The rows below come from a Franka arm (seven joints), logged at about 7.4 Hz.
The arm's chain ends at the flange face. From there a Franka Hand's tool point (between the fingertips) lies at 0.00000 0.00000 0.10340 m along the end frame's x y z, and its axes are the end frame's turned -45 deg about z.
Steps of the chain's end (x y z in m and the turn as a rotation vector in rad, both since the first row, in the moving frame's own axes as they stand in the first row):
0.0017 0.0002 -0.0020 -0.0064 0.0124 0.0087
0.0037 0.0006 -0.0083 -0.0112 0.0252 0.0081
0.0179 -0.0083 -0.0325 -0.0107 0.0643 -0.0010
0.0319 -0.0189 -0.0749 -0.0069 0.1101 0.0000
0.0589 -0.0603 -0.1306 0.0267 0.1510 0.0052
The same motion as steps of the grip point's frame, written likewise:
0.0015 0.0027 -0.0020 -0.0133 0.0042 0.0087
0.0032 0.0057 -0.0083 -0.0257 0.0099 0.0081
0.0224 0.0123 -0.0327 -0.0530 0.0379 -0.0010
0.0435 0.0177 -0.0755 -0.0827 0.0730 0.0000
0.0972 0.0081 -0.1318 -0.0879 0.1257 0.0052

